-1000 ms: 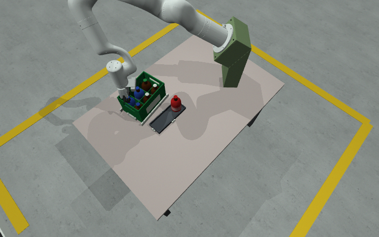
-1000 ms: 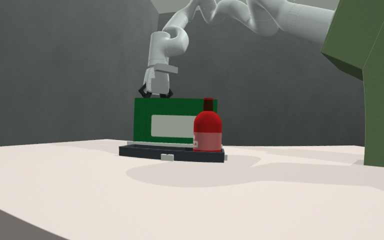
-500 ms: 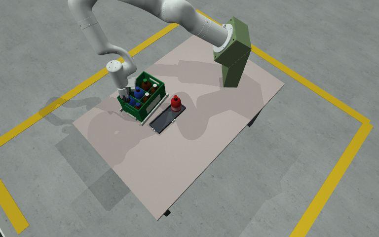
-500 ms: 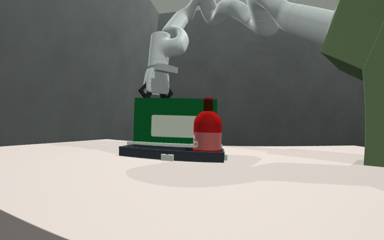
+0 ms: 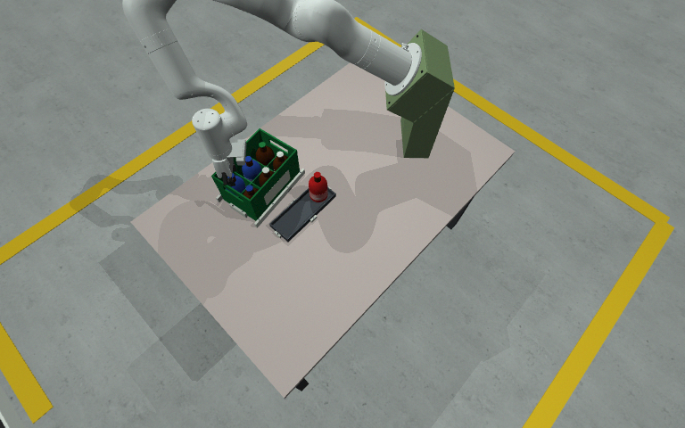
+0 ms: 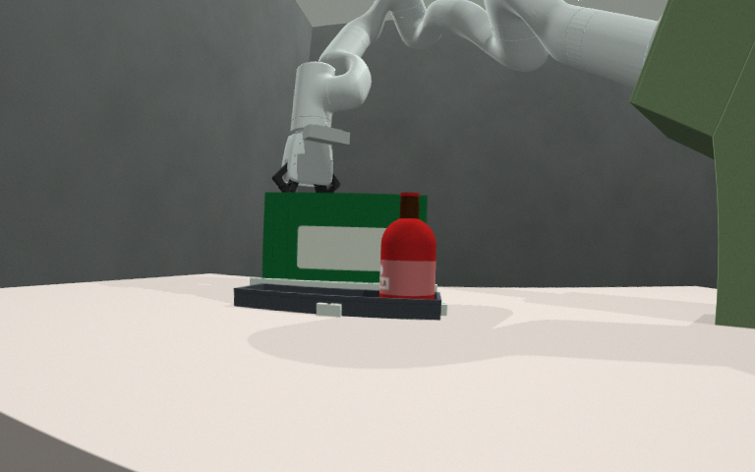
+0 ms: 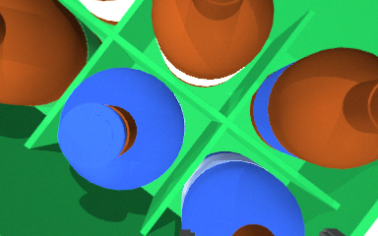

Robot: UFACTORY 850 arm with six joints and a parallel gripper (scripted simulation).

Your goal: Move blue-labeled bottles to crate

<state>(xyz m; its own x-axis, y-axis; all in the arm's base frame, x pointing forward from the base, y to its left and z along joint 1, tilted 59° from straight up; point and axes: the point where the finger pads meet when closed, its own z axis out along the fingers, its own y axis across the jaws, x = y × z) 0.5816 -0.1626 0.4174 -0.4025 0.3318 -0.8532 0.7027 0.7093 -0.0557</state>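
Now: hand 20 mm short of the brown-necked bottle, 90 mm to the right of it and 70 mm above it. Round my hand: dark tray (60 mm behind, 260 mm to the left, 150 mm below); red-labeled bottle (150 mm behind, 280 mm to the left, 70 mm below); green crate (80 mm behind, 60 mm to the left, 80 mm below).
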